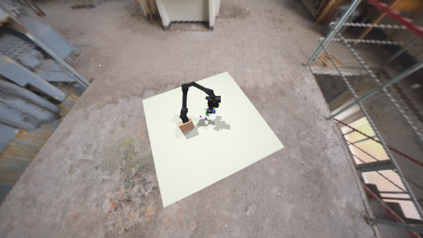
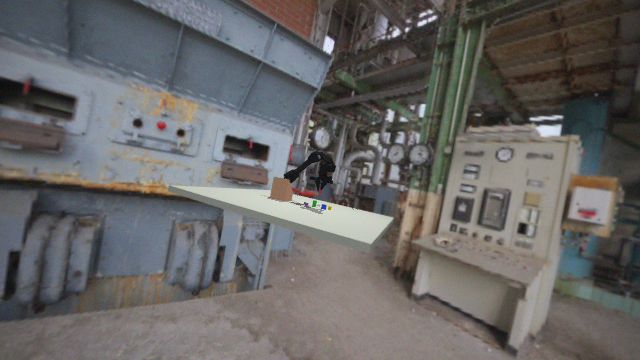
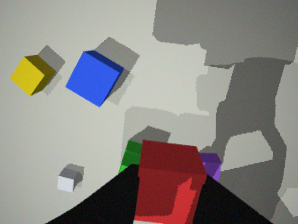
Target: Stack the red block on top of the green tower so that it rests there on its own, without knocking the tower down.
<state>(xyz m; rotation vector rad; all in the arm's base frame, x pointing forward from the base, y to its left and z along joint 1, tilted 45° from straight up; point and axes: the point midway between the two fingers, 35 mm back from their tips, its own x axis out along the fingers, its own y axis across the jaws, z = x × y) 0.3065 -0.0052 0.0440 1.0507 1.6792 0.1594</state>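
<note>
Now: gripper tip 80 mm past the purple block, 10 mm to the left of it and 120 mm above it. From my gripper tip the other things lie so: yellow block (80 mm ahead, 90 mm to the left, 120 mm below); blue block (50 mm ahead, 40 mm to the left, 110 mm below); red block (right at my gripper tip).
</note>
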